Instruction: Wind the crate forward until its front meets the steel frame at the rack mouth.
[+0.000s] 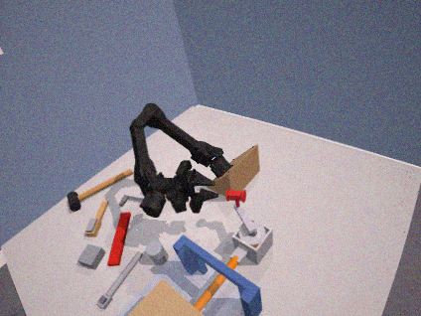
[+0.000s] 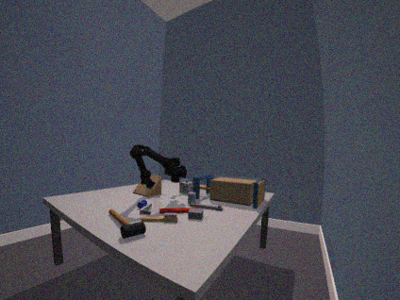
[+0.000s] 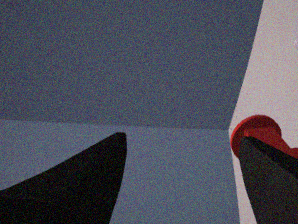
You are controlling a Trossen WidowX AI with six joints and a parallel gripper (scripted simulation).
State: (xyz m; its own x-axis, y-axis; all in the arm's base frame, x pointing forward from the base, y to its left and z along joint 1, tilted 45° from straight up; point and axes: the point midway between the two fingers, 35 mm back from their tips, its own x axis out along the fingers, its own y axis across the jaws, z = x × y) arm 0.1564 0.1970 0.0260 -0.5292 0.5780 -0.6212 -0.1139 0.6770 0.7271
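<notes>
Now: gripper tip 4 cm past the winch handle, 6 cm to the right of it and 10 cm above it. From my gripper tip the other things lie so: red knob 5 cm behind, 2 cm to the left, 8 cm below; grey winch 2 cm behind, 11 cm to the left, 18 cm below; blue steel frame 15 cm ahead, 14 cm to the left, 11 cm below.
</notes>
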